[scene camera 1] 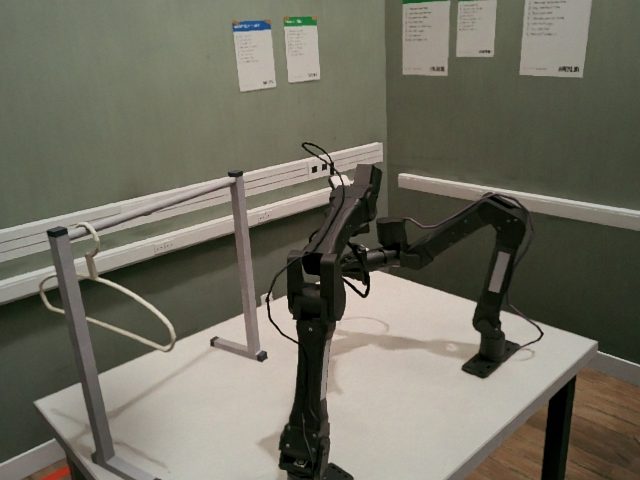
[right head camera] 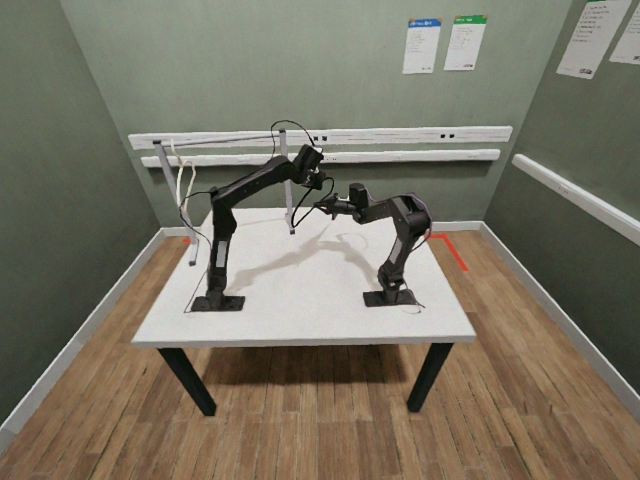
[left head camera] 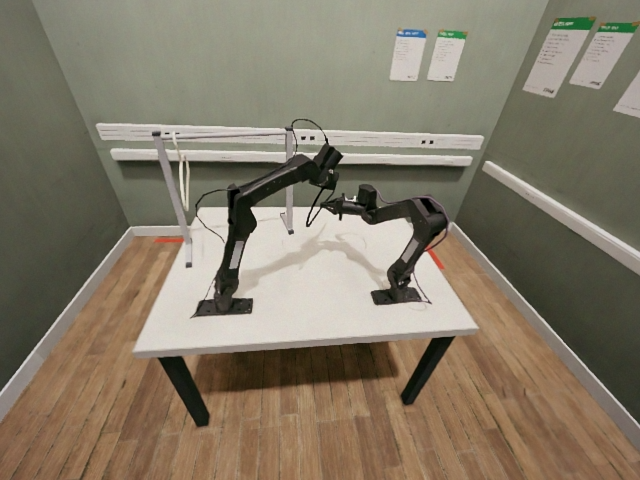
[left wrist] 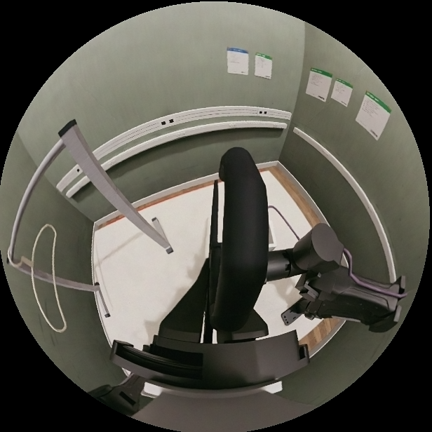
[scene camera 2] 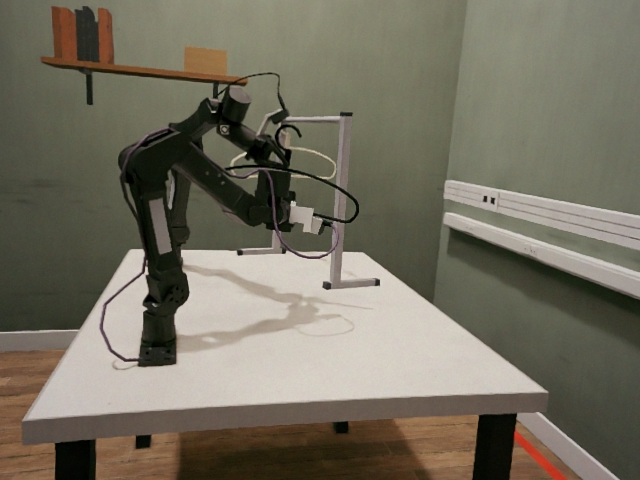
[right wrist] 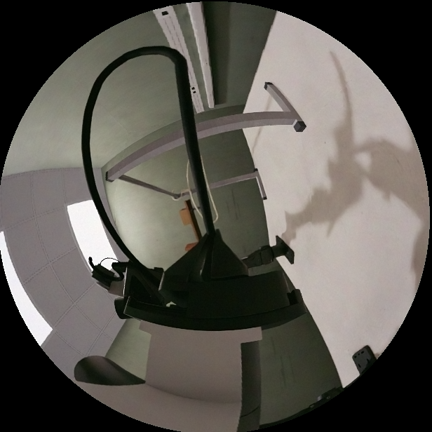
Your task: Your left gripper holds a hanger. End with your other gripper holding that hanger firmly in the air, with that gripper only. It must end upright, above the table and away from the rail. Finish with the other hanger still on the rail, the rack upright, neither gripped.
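Places are measured from the left arm's base along level axes (x ahead, y left, z up), in metres.
Pixels of known places: left gripper, fingertip midpoint: (right head camera: 318,180) (scene camera 2: 288,166); right gripper, fingertip midpoint: (right head camera: 313,204) (left head camera: 320,204); left arm's base, link origin: (right head camera: 218,304) (left head camera: 225,307); right arm's base, link origin: (scene camera 1: 491,358) (right head camera: 389,298) (left head camera: 395,296) (scene camera 2: 158,346).
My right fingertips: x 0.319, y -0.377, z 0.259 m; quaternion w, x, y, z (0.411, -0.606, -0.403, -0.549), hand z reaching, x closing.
Note:
Ahead of a thing's pixels: the offset from my right fingertips to its middle. Level surfaces: height alone.
The black hanger (left head camera: 308,224) (right head camera: 293,225) (scene camera 2: 356,204) (left wrist: 243,225) (right wrist: 87,135) is in the air above the table, hook up in scene camera 2, away from the rail. My left gripper (scene camera 2: 285,156) is shut on it near the neck; in the left wrist view the hanger partly hides the fingers. My right gripper (left head camera: 323,205) (right head camera: 316,205) (right wrist: 214,233) is shut on its bar, lower than the left gripper. The cream hanger {dx +0.071, dy +0.549, dz +0.147 m} (left head camera: 187,178) (scene camera 1: 135,295) (scene camera 2: 333,166) hangs by its hook on the rail {dx +0.116, dy +0.366, dz +0.244 m} (scene camera 1: 155,206), near one end. The rack (left head camera: 173,197) (scene camera 1: 242,258) stands upright, apart from both grippers.
The white table {dz -0.259 m} (left head camera: 310,320) (scene camera 2: 361,382) carries both arm bases and the rack. Each arm has a loose cable looping beside it. The arms' hands are close together over the table, with one rack post (left head camera: 289,180) (scene camera 2: 341,180) behind them. A wall shelf (scene camera 2: 144,72) shows in scene camera 2.

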